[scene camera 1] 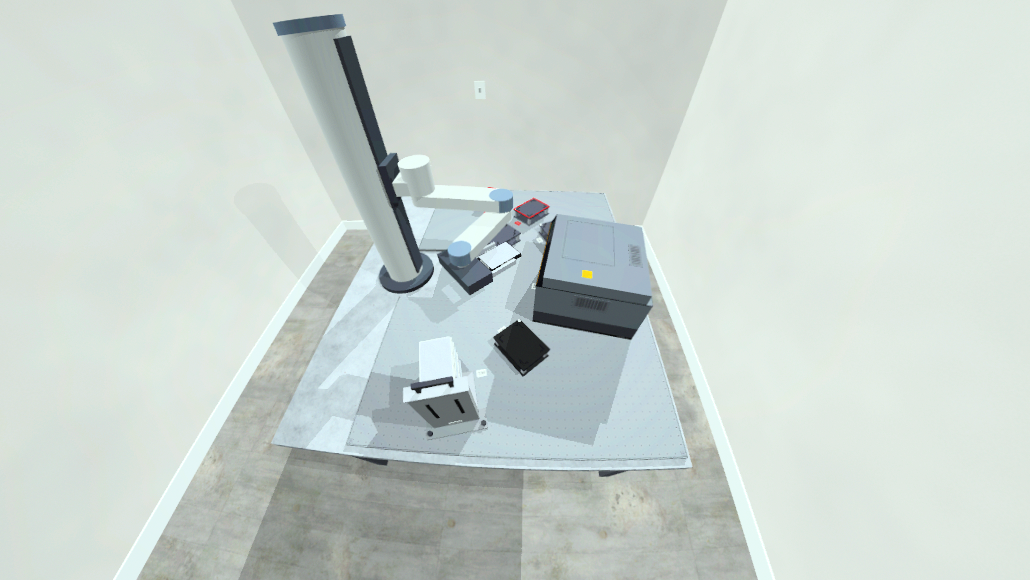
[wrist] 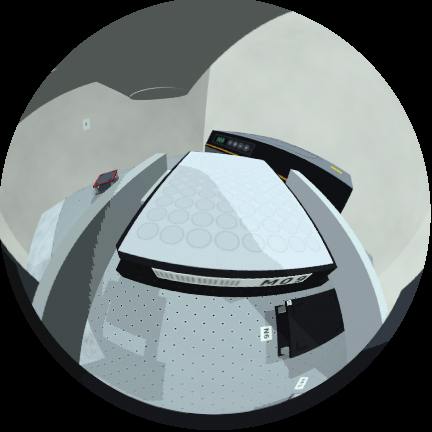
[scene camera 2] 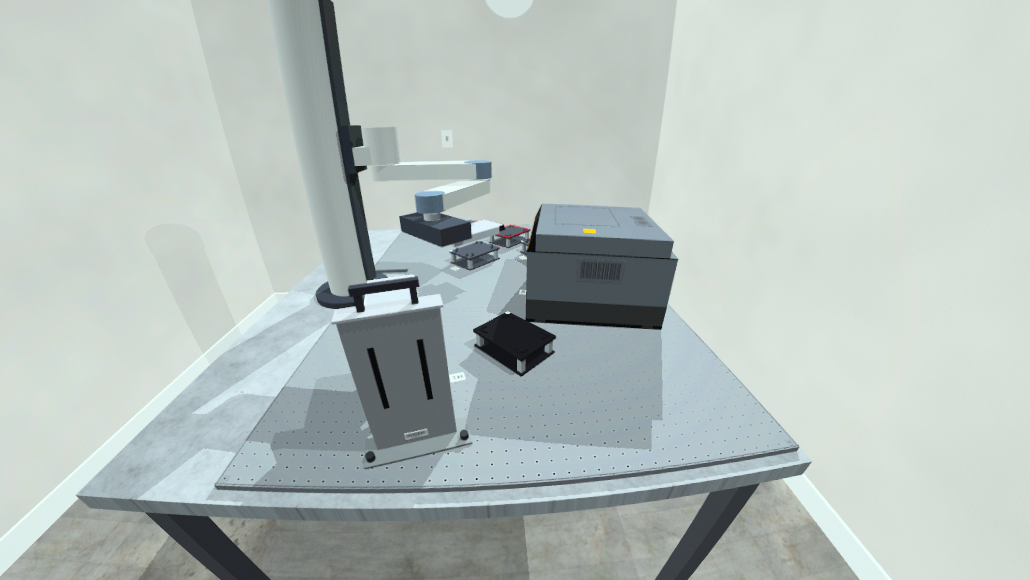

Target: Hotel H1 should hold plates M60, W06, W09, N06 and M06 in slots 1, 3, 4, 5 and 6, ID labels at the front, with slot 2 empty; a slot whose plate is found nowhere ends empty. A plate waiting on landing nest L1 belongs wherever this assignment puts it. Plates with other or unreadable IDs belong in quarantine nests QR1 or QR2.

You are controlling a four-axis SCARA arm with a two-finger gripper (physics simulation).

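Frame: origin at the arm's base, x ahead, y left, z up, level; centimetres.
Seen in the pictures: gripper, fingertip midpoint: [scene camera 1: 504, 252] [wrist: 229, 168] [scene camera 2: 484, 225]; arm's base at its link origin: [scene camera 1: 407, 272].
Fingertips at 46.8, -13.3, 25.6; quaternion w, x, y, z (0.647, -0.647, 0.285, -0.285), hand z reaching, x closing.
Pixels of each thing's top centre, then the offset from my fingertips to it, as dx, dy, dz. "*": a spot on its surface instead.
- white plate with a black base, top centre: [wrist: 231, 177] [scene camera 2: 477, 226] [scene camera 1: 499, 254] -1.8, -1.6, +0.3
- dark grey nest at its top centre: [scene camera 2: 474, 246] [scene camera 1: 500, 232] -4.8, +34.8, -18.4
- red-rimmed nest at its top centre: [scene camera 2: 509, 230] [scene camera 1: 531, 206] +10.6, +58.5, -18.9
- black nest at its top centre: [scene camera 2: 513, 331] [wrist: 321, 317] [scene camera 1: 521, 342] +6.6, -24.2, -18.9
- large grey device at its top centre: [scene camera 2: 596, 218] [wrist: 295, 147] [scene camera 1: 598, 249] +32.6, +2.0, +1.2
- second red edge at a spot on its surface: [scene camera 1: 490, 187] * -14.1, +79.7, -19.3
My gripper [scene camera 1: 500, 256] [wrist: 229, 168] is shut on a white plate with a black base [scene camera 2: 486, 230] [wrist: 227, 215]. Its front label reads M09. The plate is level, above the bench near the arm column, and partly over a dark grey nest [scene camera 1: 506, 234] [scene camera 2: 474, 252]. Hotel H1 [scene camera 1: 443, 407] [scene camera 2: 397, 374] stands at the near left with its grey back to the scene cameras. White plates [scene camera 1: 436, 356] show above its far side; their labels and slots are hidden. A red-rimmed nest [scene camera 1: 531, 208] [scene camera 2: 512, 232] [wrist: 106, 178] stands at the back with no white plate on it.
A black nest [scene camera 1: 521, 348] [scene camera 2: 513, 335] [wrist: 317, 322] stands right of the hotel. A large grey device [scene camera 1: 594, 266] [scene camera 2: 601, 270] [wrist: 290, 157] stands at the right. The arm column [scene camera 1: 353, 158] [scene camera 2: 309, 144] rises at the left. A second red edge [scene camera 1: 490, 188] shows behind the arm.
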